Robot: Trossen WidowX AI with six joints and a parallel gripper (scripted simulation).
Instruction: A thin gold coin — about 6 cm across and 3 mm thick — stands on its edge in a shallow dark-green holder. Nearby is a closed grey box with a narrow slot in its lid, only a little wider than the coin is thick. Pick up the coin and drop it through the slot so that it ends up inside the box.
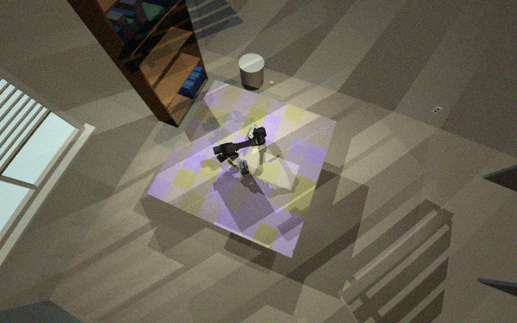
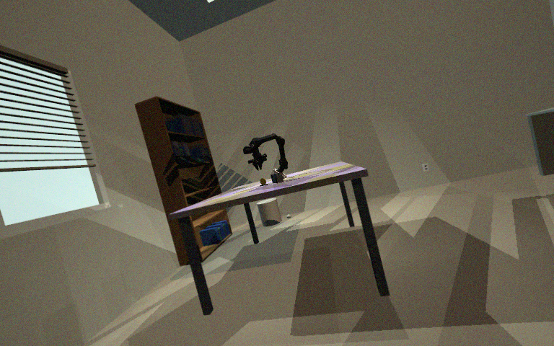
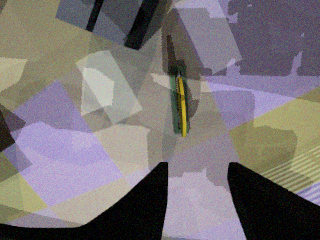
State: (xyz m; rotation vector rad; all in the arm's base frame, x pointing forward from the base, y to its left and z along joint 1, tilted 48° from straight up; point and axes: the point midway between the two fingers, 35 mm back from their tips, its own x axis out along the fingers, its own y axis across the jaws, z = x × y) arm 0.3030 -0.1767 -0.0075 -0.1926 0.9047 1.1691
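Right now the gold coin is 11 cm below my gripper tip and 1 cm to the left of it.
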